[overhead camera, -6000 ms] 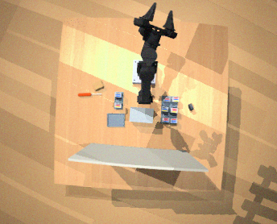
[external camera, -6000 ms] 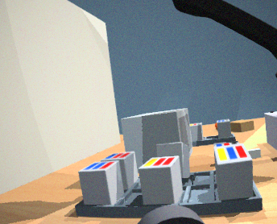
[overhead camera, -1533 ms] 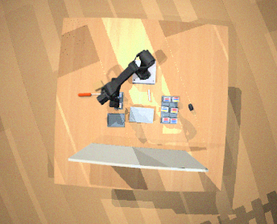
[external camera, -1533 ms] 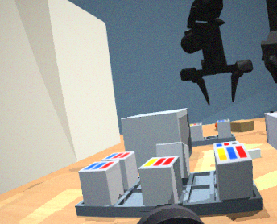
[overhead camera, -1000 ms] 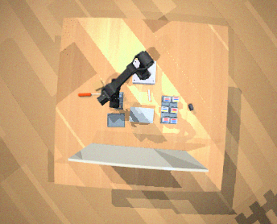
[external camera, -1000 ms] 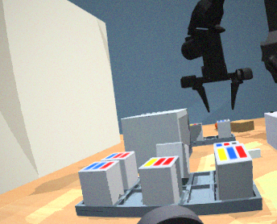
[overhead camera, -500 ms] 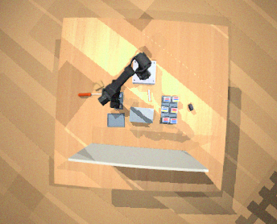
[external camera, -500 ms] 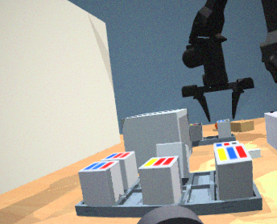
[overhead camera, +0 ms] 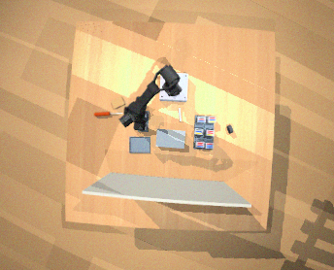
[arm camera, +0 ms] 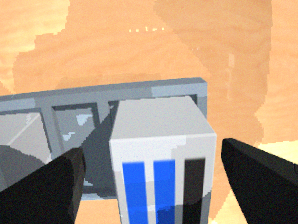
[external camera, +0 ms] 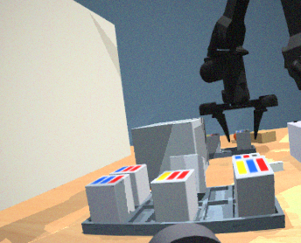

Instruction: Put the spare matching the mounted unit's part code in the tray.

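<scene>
Right now my gripper tip is 170 mm short of the grey tray, 40 mm to the left of it and 30 mm above it. The rest, counted from my gripper tip: rack: 150 mm ahead, 360 mm to the left, 20 mm below; then tan block: 90 mm behind, 140 mm to the right, 10 mm below; then grey mounted unit: 160 mm ahead, 160 mm to the left, 20 mm above.
</scene>
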